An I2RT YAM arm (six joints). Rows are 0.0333 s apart.
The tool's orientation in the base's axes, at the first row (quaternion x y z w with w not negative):
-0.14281 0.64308 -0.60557 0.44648
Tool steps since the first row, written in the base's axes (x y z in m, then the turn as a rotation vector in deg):
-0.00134 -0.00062 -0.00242 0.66 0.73 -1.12
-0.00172 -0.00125 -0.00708 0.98 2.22 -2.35
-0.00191 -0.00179 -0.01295 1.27 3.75 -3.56
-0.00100 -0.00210 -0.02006 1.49 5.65 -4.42
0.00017 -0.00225 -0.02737 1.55 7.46 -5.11
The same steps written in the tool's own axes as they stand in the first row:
0.00217 0.00157 -0.00092 -0.45 1.42 -0.13
0.00471 0.00552 -0.00141 -1.21 2.98 -1.02
0.00756 0.01065 -0.00197 -2.00 4.53 -1.96
0.01013 0.01735 -0.00203 -3.15 5.81 -3.15
0.01252 0.02436 -0.00202 -4.22 6.87 -4.38

